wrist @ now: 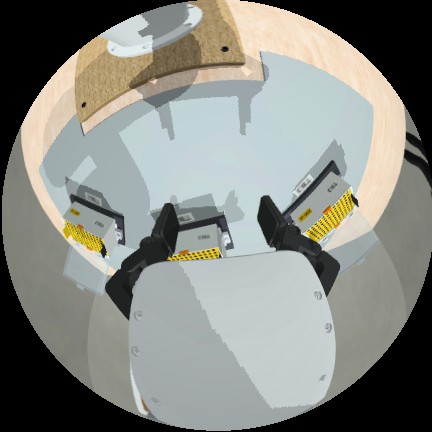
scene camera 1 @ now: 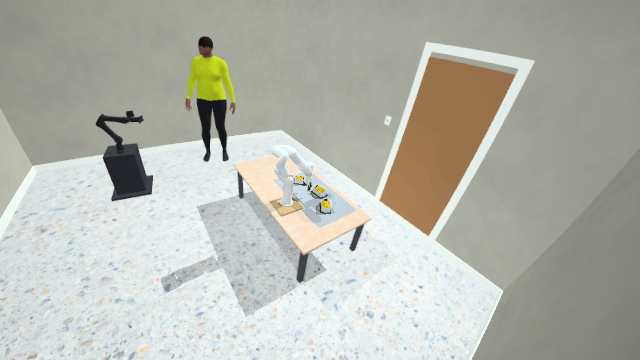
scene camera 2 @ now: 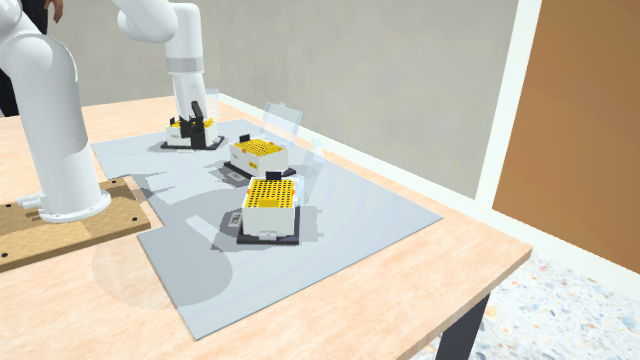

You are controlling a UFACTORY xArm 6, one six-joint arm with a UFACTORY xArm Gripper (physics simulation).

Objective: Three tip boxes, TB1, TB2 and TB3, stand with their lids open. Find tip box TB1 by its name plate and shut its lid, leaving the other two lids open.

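Places are measured from the arm's base along level axes (x ahead, y left, z up), in millimetres.
Pixels of known places: gripper, fingertip midpoint: [wrist: 217, 209] [scene camera 1: 306, 188] [scene camera 2: 193, 143]; arm's base, origin of the base link: [scene camera 1: 286, 202] [scene camera 2: 76, 206].
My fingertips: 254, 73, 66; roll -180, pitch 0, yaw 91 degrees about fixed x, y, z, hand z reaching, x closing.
For each thing: its top centre in the pictures, then the offset to it from my fingertips, as dx, dy, dz. Level surfaces: height alone.
- TB1, middle of its top: [wrist: 190, 263] [scene camera 2: 254, 145] [scene camera 1: 319, 189] +129, -51, -10
- TB2, middle of its top: [scene camera 2: 264, 188] [wrist: 81, 238] [scene camera 1: 324, 203] +57, -274, -10
- TB3, middle of its top: [wrist: 333, 218] [scene camera 2: 190, 122] +41, +207, -10
- grey-blue mat, its level: dz -76
- wooden table, its level: dz -79
TB1 [scene camera 1: 319, 191] [scene camera 2: 242, 158] [wrist: 191, 238] is the middle white box with a yellow rack; its small plate is hard to read, but the other two read TB2 and TB3. Its clear lid [scene camera 2: 282, 121] stands open; the gripper body hides it in the wrist view. TB2 [scene camera 2: 269, 221] [wrist: 92, 219] is nearest scene camera 2, lid [wrist: 84, 270] open. TB3 [scene camera 2: 174, 136] [wrist: 324, 196] is farthest from that camera, lid [wrist: 357, 246] open. My gripper [scene camera 2: 192, 135] [wrist: 217, 209] is open and empty, between TB1 and TB3, in front of TB3 in scene camera 2.
The boxes stand on a grey-blue mat [scene camera 2: 310, 275] [wrist: 310, 110] on the wooden table [scene camera 1: 325, 237] [scene camera 2: 390, 300]. The arm's base is on a wooden board [scene camera 2: 115, 220] beside the mat. A person [scene camera 1: 210, 80] and a black arm on a pedestal [scene camera 1: 122, 167] stand away from the table.
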